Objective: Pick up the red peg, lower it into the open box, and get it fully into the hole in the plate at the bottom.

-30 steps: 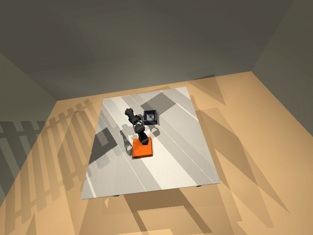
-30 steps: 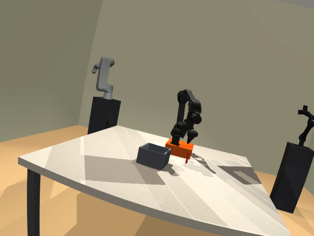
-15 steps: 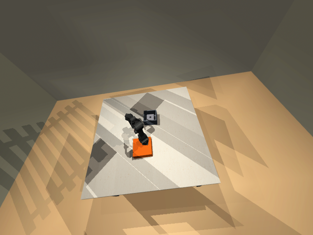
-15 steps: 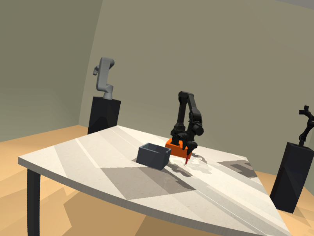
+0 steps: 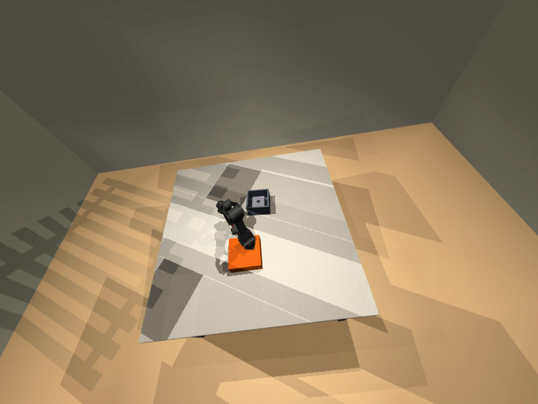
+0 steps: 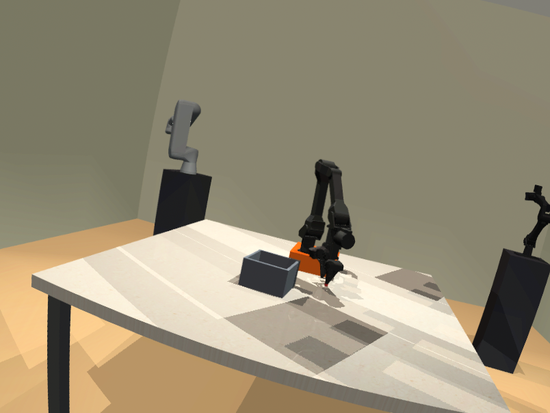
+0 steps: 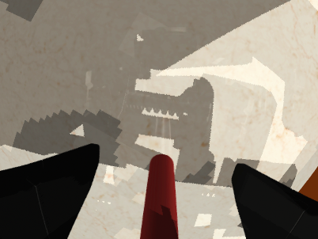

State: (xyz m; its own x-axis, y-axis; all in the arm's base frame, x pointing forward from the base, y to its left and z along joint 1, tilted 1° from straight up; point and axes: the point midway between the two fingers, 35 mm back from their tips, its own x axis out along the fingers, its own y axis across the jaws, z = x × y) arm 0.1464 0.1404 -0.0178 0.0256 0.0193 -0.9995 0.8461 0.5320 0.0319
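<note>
My gripper tip is 200 mm short of the plate, 150 mm to the left of it and 30 mm below it. Round my gripper tip: red peg 10 mm to the left, 20 mm above; then box 200 mm ahead, 150 mm to the right, 10 mm above.
</note>
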